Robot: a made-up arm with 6 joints.
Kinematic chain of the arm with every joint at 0, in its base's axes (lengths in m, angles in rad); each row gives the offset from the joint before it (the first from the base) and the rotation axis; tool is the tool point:
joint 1: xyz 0 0 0.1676 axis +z
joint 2: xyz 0 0 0 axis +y
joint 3: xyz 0 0 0.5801 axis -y
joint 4: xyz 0 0 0 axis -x
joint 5: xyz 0.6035 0 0 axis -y
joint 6: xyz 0 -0.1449 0 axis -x
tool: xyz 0 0 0
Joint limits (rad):
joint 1: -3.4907..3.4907
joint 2: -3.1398..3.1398
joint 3: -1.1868..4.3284
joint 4: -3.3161..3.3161
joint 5: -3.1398..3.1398
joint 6: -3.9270..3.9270
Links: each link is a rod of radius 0.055 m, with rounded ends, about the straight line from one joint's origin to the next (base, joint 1, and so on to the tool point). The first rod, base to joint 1, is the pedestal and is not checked.
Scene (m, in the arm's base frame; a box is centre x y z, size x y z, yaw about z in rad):
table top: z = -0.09
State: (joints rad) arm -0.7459 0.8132 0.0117 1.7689 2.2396 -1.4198
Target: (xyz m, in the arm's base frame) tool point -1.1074 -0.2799 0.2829
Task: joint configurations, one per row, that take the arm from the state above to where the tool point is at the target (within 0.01 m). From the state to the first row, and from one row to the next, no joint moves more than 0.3 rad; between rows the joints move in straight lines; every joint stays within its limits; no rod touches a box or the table.
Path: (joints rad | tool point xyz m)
1: -1.0135 0.8568 0.1028 1.7368 2.2396 -1.4198 | 0.5366 -0.8158 0.2385
2: -1.2811 0.9005 0.1939 1.7047 2.2396 -1.4198 | 0.3062 -0.9593 0.2454
3: -1.5486 0.9441 0.2850 1.6726 2.2396 -1.4198 | 0.0377 -1.0347 0.2522
4: -1.8162 0.9878 0.3761 1.6404 2.2396 -1.4198 | -0.2481 -1.0320 0.2587
5: -2.0838 1.0314 0.4672 1.6083 2.2396 -1.4198 | -0.5278 -0.9481 0.2652
6: -2.3514 1.0750 0.5583 1.5762 2.2396 -1.4198 | -0.7781 -0.7867 0.2714
7: -2.6190 1.1187 0.6494 1.5441 2.2396 -1.4198 | -0.9773 -0.5585 0.2773
8: -2.8866 1.1623 0.7405 1.5120 2.2396 -1.4198 | -1.1074 -0.2799 0.2829

